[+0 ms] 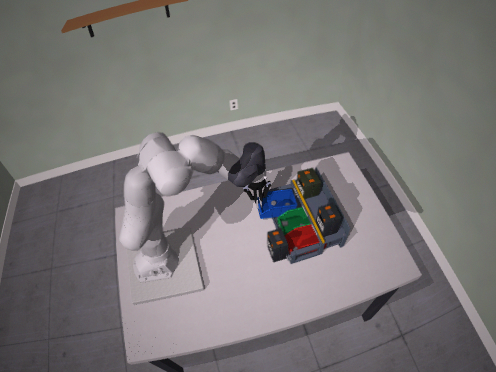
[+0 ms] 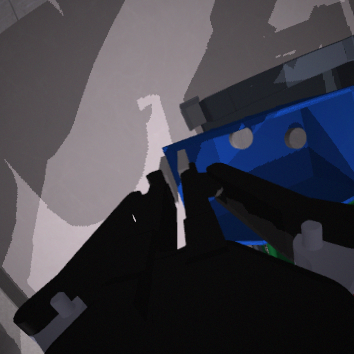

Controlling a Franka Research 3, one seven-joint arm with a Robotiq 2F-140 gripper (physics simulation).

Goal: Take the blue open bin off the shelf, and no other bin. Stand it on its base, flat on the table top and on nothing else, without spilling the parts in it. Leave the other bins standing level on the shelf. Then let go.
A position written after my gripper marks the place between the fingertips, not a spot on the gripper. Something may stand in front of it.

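My gripper (image 2: 176, 164) is in the scene, and there's a blue open bin (image 1: 281, 197) as well. You'd find the bin (image 2: 312, 170) there too.
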